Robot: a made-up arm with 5 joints.
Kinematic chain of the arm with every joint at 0, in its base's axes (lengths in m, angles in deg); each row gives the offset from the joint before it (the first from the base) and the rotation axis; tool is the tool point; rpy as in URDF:
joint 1: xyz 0.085 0 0.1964 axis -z
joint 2: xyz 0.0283 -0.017 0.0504 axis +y
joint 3: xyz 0.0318 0 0.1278 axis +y
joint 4: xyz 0.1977 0 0.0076 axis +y
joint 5: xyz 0.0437 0.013 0 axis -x
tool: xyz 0 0 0 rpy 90 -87.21 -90
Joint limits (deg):
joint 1: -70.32..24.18
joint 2: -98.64..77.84
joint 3: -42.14..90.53
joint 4: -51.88..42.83
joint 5: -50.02..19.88
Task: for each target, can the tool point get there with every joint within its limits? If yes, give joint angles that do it. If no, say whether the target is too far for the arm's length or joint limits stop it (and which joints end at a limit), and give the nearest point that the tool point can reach.
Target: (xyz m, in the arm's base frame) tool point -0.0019 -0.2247 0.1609
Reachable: no: joint limits stop it (at a limit: joint 2, joint 3) | nearest point 0.0578 -0.0703 0.1882 | short by 0.168 m
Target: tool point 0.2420 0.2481 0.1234
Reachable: yes | joints -58.45 47.57 9.89 -24.81 -23.31
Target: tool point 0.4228 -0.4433 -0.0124
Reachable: no: too far | nearest point 0.4036 -0.1474 0.0949 | short by 0.315 m
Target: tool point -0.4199 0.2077 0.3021
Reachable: no: too far | nearest point -0.1956 0.1154 0.3686 | short by 0.251 m
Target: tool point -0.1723 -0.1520 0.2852
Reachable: no: joint limits stop it (at a limit: joint 2, joint 3, joint 4) | nearest point -0.1763 -0.1543 0.3686 | short by 0.084 m
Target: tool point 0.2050 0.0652 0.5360
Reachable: yes | joints -30.17 -41.51 -1.60 -3.58 1.14
